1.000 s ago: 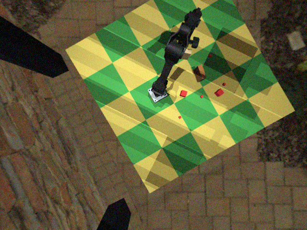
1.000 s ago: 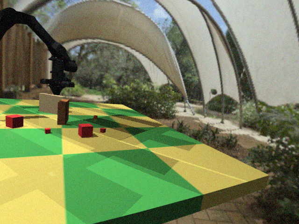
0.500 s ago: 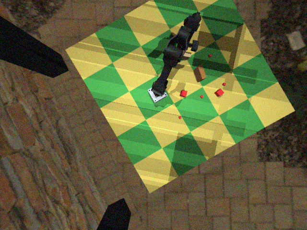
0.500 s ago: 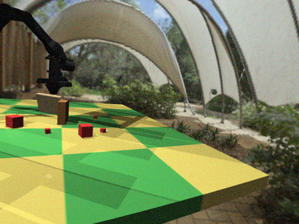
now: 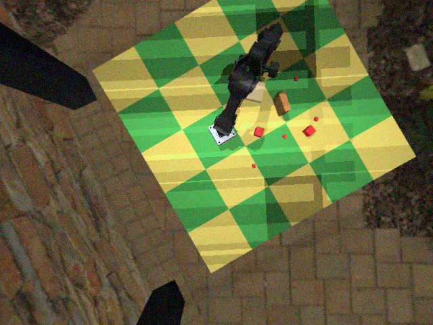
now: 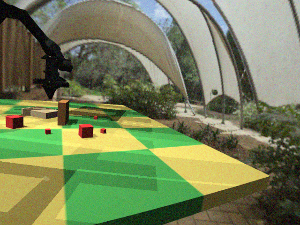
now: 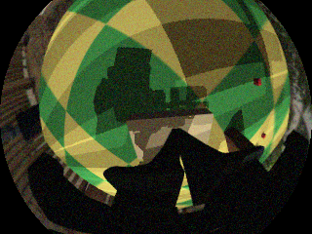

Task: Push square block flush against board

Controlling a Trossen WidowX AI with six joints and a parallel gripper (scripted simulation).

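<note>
Right now the square block is 80 mm ahead of my gripper tip, 190 mm to the right of it and 30 mm below it. Round my gripper tip: board (30 mm behind, 40 mm to the right, 60 mm below).
</note>
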